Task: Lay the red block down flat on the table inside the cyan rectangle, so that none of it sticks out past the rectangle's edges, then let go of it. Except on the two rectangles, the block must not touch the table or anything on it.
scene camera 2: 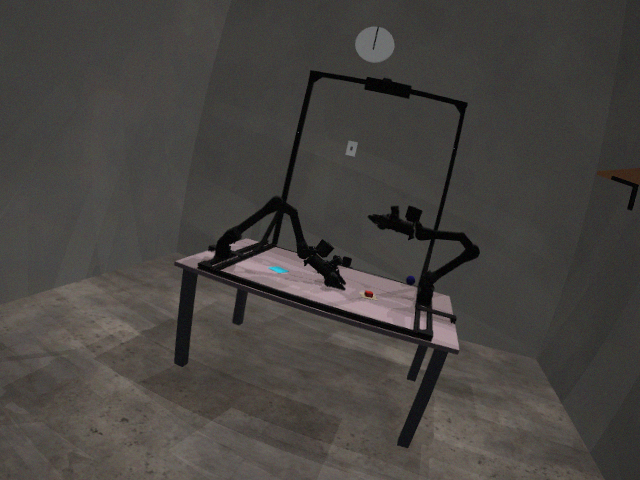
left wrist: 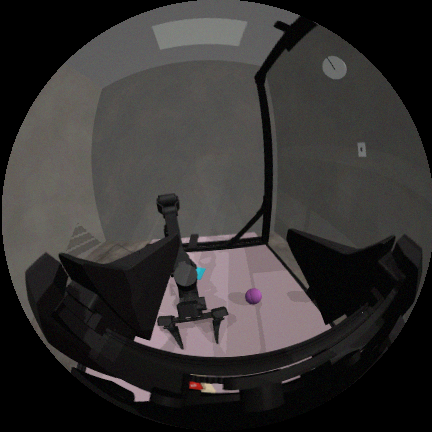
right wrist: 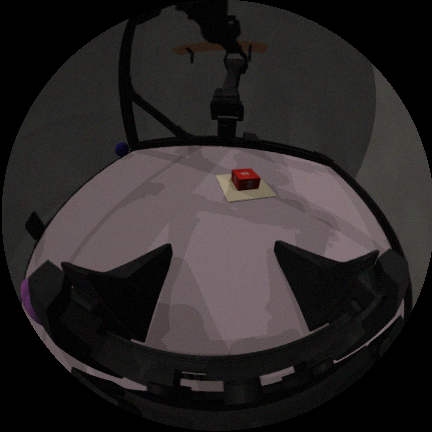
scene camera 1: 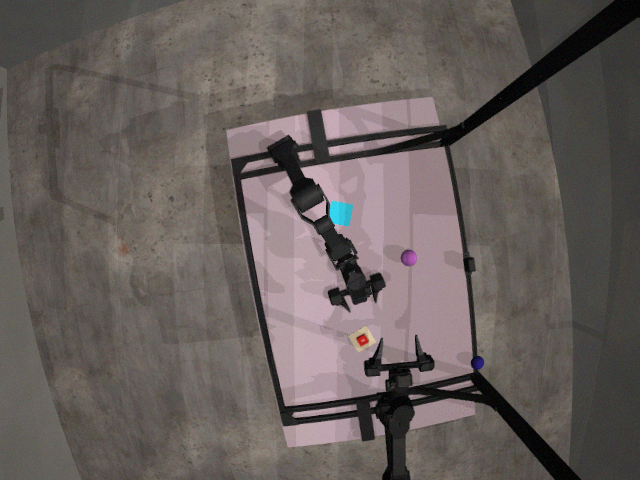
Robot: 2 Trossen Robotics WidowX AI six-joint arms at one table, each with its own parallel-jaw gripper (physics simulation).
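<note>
My left gripper (scene camera 1: 399,336), also (left wrist: 234,236): open, holding nothing. My right gripper (scene camera 1: 362,307), also (left wrist: 199,346) and (right wrist: 223,247): open, holding nothing. Tan rectangle (right wrist: 230,192).
</note>
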